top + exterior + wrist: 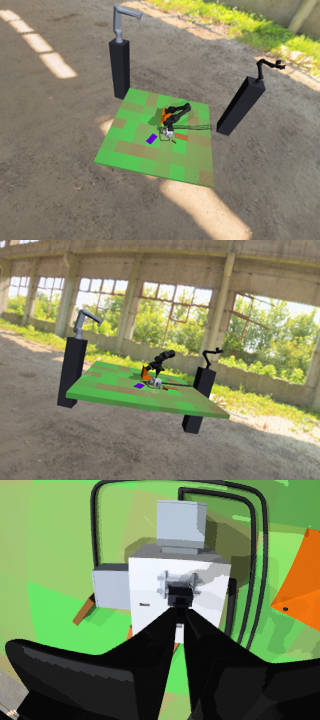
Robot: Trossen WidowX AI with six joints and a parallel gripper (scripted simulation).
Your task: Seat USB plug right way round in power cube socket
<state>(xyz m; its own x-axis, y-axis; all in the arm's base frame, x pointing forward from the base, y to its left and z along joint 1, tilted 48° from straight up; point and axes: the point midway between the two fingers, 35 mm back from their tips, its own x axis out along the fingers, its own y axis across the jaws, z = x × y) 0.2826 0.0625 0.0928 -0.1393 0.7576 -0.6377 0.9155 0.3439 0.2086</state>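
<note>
The black USB plug lies 2 cm below my gripper tip. Also, from my gripper tip: orange-brown flat block: 18 cm to the left, 11 cm below, 2 cm behind; brown stick: 11 cm to the left, 10 cm below, 9 cm ahead; metal USB socket: 4 cm below.
</note>
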